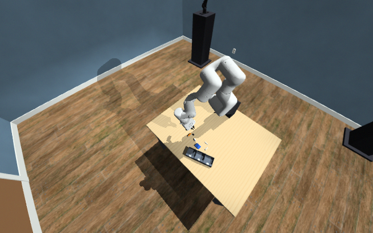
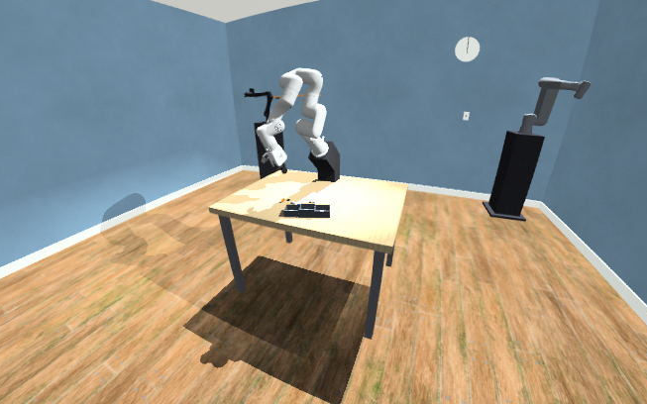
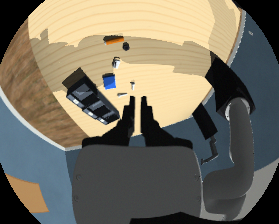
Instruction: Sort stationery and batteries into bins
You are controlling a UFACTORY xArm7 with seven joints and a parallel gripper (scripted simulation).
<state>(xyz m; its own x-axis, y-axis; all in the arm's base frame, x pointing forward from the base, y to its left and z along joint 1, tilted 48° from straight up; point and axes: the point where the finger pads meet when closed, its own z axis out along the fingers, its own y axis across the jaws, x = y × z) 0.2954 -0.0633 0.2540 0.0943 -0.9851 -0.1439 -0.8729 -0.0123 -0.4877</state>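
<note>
My hand is 100 mm short of the dark double bin, 190 mm to the right of it and 190 mm above it. From my hand the other things lie so: pencil sharpener: 50 mm to the left, 200 mm below; orange battery: 30 mm to the right, 210 mm below; small dark thing: 30 mm behind, 210 mm below.
</note>
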